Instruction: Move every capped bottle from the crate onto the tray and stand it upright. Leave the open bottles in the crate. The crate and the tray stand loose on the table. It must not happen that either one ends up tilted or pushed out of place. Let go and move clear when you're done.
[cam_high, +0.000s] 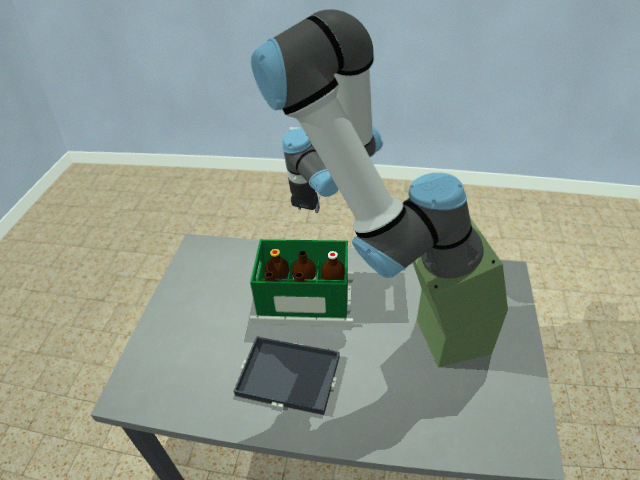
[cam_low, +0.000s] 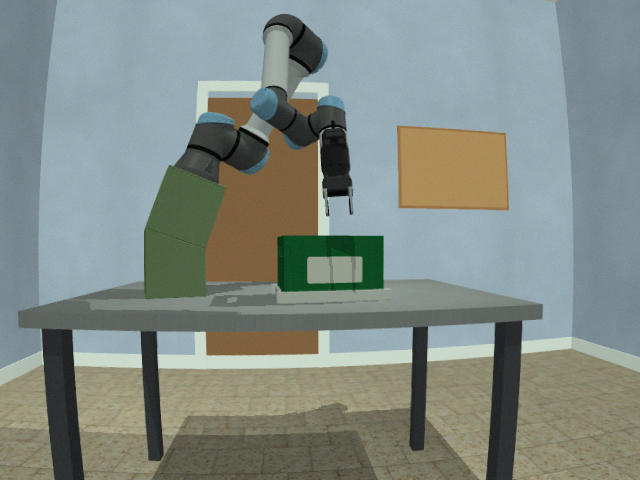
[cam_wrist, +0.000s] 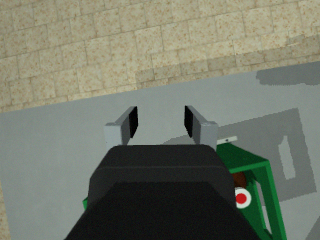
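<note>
Now: hand 180 mm to the right of the green crate and 160 mm above it. Round my hand: dark grey tray: 470 mm to the left, 230 mm below.
</note>
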